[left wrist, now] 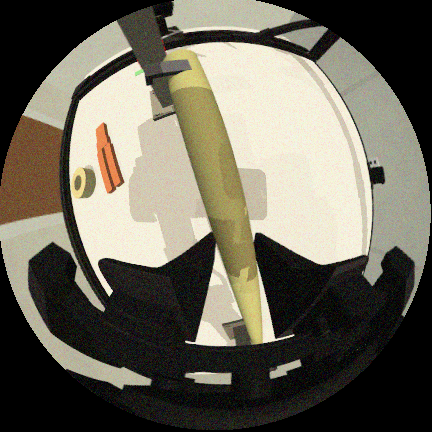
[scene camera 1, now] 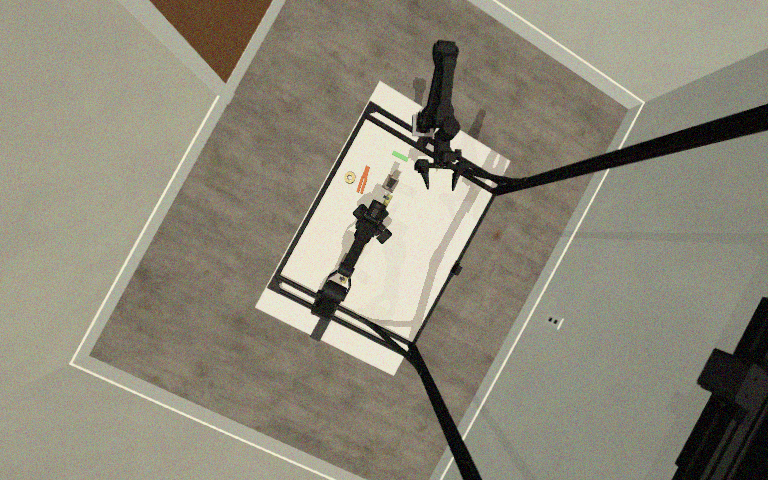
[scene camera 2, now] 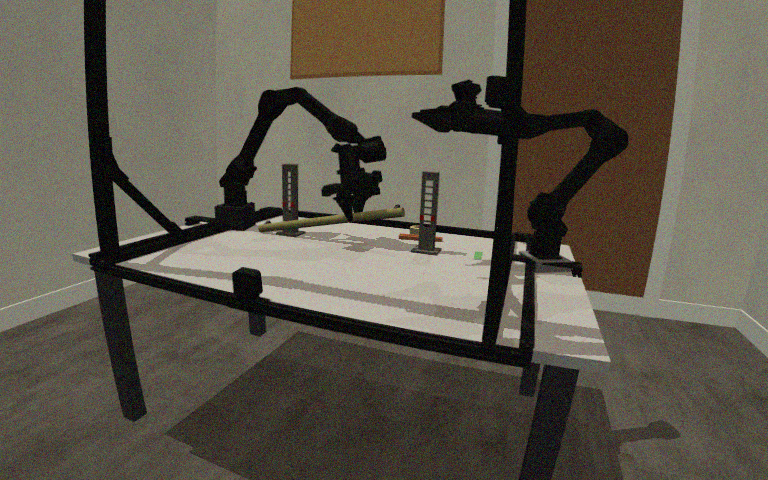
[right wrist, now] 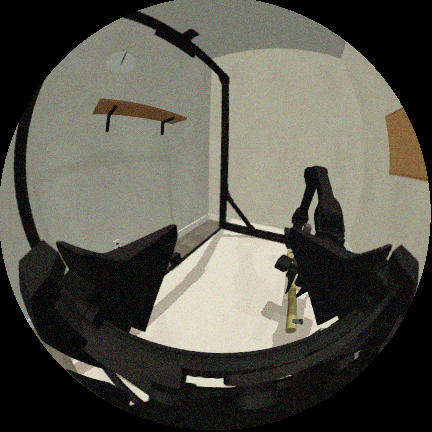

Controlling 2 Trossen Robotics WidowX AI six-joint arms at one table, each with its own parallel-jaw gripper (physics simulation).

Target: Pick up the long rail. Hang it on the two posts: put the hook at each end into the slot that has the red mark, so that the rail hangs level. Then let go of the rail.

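Places are measured from the left arm's base along level axes (x ahead, y left, z up), in metres.
Pixels of known places: left gripper, fingertip midpoint: (left wrist: 234, 237) (scene camera 2: 354, 221) (right wrist: 289, 295); right gripper, fingertip midpoint: (scene camera 1: 440, 190) (scene camera 2: 415, 113) (right wrist: 235, 231); left arm's base, origin of the base link: (scene camera 2: 235, 204); right arm's base, origin of the base link: (scene camera 1: 423, 125) (scene camera 2: 545, 256).
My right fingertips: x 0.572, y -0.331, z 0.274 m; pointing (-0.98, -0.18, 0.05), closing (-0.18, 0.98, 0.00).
Observation:
For each thing: its top centre in the pictures, then the offset to it from my right fingertips. "spot": a spot on its surface instead.
- dark hook, surface spot: (left wrist: 172, 67) spot: dx -0.043, dy +0.164, dz -0.235 m
- right post, surface spot: (scene camera 2: 428, 240) spot: dx +0.050, dy +0.139, dz -0.316 m
- left post, middle of its top: (scene camera 2: 290, 164) (right wrist: 307, 224) dx -0.364, dy +0.274, dz -0.137 m
- yellow ring, middle of its top: (left wrist: 77, 182) (scene camera 2: 417, 227) (scene camera 1: 349, 177) dx +0.025, dy +0.348, dz -0.325 m
- green strip, middle of its top: (scene camera 2: 478, 255) (scene camera 1: 400, 156) dx +0.186, dy +0.136, dz -0.349 m
The long olive-yellow rail (scene camera 2: 305, 223) (left wrist: 210, 150) (right wrist: 291, 305) is held above the table, tilted, its right end higher in scene camera 2. My left gripper (scene camera 2: 350, 217) (left wrist: 234, 237) is shut on it between its ends. A dark hook (left wrist: 172, 67) at one end shows beside the right post (scene camera 2: 428, 240) (left wrist: 142, 40); contact is unclear. The left post (scene camera 2: 289, 216) stands near the rail's lower end. Both posts carry red marks low on their slots. My right gripper (scene camera 1: 440, 188) (scene camera 2: 414, 115) (right wrist: 235, 231) is open and empty, high above the table.
Orange bars (scene camera 1: 363, 180) (scene camera 2: 419, 237) (left wrist: 108, 160) and a yellow ring (scene camera 1: 346, 177) (left wrist: 90, 182) lie behind the right post in scene camera 2. A green strip (scene camera 1: 399, 156) (scene camera 2: 478, 255) lies to that post's right. A black frame (scene camera 2: 317, 315) edges the table.

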